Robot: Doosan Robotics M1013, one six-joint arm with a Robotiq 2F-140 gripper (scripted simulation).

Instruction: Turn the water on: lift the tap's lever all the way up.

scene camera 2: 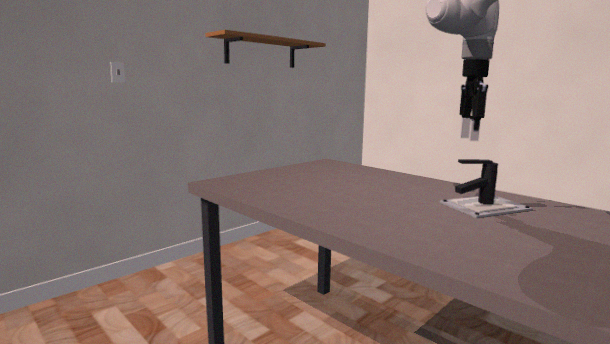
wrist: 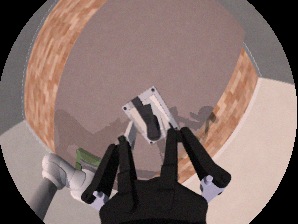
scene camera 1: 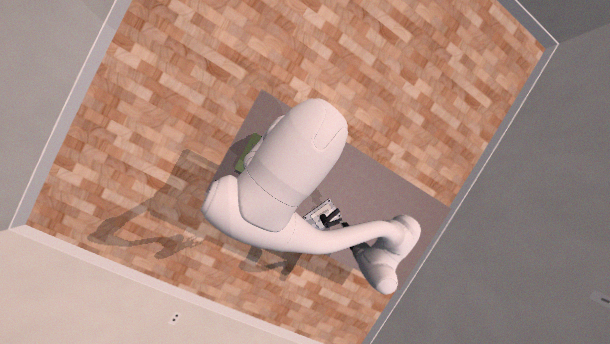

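Observation:
I can see my gripper (scene camera 2: pixel 468 139), and the wrist camera shows me the gripper (wrist: pixel 147 122) too.

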